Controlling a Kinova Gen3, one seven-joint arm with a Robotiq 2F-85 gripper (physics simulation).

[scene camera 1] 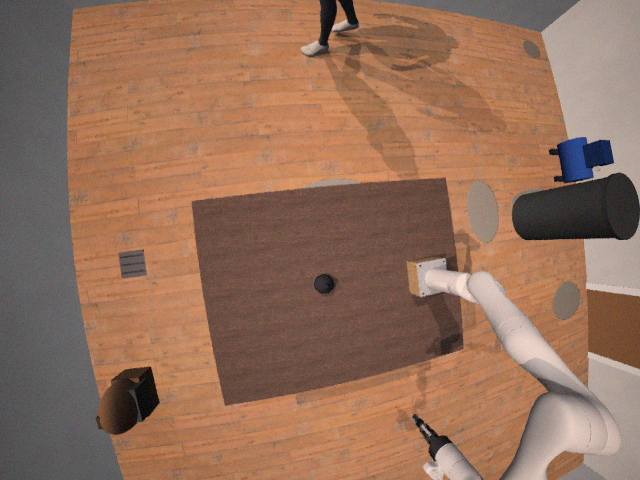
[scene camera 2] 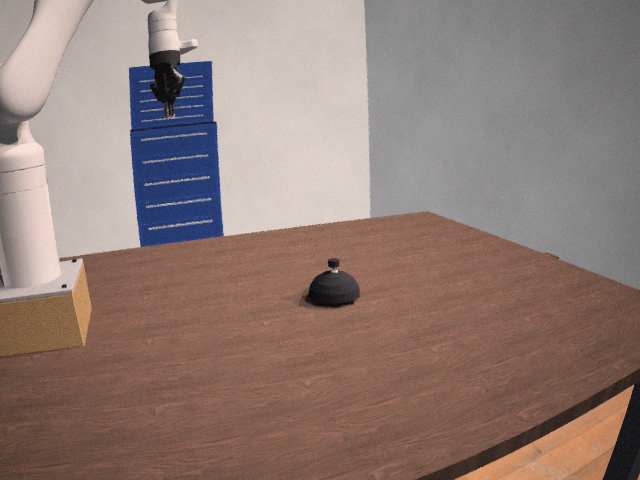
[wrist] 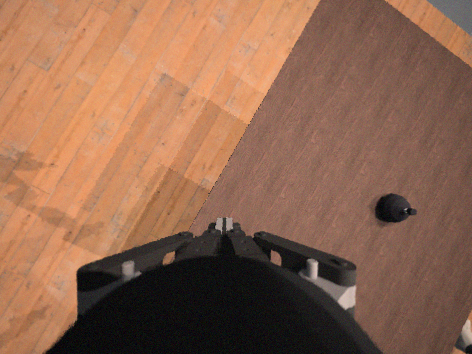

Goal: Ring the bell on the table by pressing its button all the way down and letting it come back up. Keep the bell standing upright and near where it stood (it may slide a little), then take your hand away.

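Frame: origin at the arm's base, x back, y right, z up, level; centimetres.
Seen in the pictures: gripper, fingertip midpoint: [scene camera 1: 413, 415] [scene camera 2: 170, 117] [wrist: 224, 227]; arm's base, link origin: [scene camera 1: 433, 278] [scene camera 2: 34, 277].
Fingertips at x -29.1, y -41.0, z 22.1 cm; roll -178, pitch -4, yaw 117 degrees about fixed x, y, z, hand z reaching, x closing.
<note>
Offsets run from my fingertips to a thing's middle. Level surfaces: height alone.
The black dome-shaped bell @(dx -19.3, dy +47.6, dz -27.8 cm) [scene camera 1: 324, 283] [scene camera 2: 333, 289] [wrist: 392, 208] stands upright on the brown table @(dz -31.1 cm) [scene camera 1: 268, 232] [scene camera 2: 206, 372] [wrist: 350, 100]. Its button @(dx -19.3, dy +47.6, dz -25.0 cm) [scene camera 2: 333, 262] [wrist: 411, 212] stands raised above the dome on a short light stem. My gripper [scene camera 1: 415, 417] [scene camera 2: 170, 115] [wrist: 224, 227] is shut and empty, with its fingertips together. It points down, high above the table's level and well apart from the bell. In the scene camera 1 view it shows beyond the table's lower edge; in the wrist view the bell is to the right of the fingertips.
The arm's base block [scene camera 1: 413, 279] [scene camera 2: 41, 322] stands on the table near one edge. A black cylinder [scene camera 1: 566, 211] and a blue object [scene camera 1: 573, 159] are off to the right in the scene camera 1 view. A brown chair-like object [scene camera 1: 119, 408] is at its lower left. A person's legs [scene camera 1: 327, 23] show at its top.
</note>
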